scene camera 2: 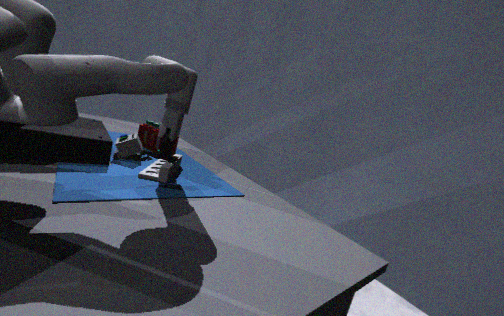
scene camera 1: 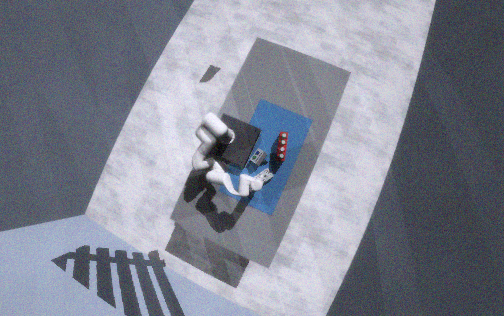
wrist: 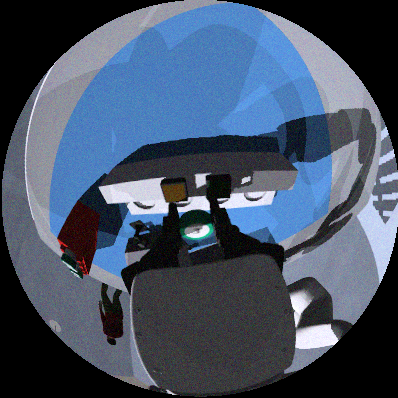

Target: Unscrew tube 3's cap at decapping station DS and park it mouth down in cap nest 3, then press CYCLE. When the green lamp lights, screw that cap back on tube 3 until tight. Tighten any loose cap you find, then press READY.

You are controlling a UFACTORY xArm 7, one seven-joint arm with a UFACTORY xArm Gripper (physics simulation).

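Observation:
My gripper is shut on a green-rimmed cap with a white face and a small dark mark; its fingertips are low over the cap-nest block. In scene camera 1 the arm hides the fingers. The white cap-nest block has a row of round nests, partly behind the fingers. An amber square and a dark green square show on its raised part. A small grey box stands nearby; I cannot read its labels. Tube 3 cannot be told apart.
A red rack with several capped tubes stands on the blue mat. A black box is beside the arm. A person in red shows beyond the table.

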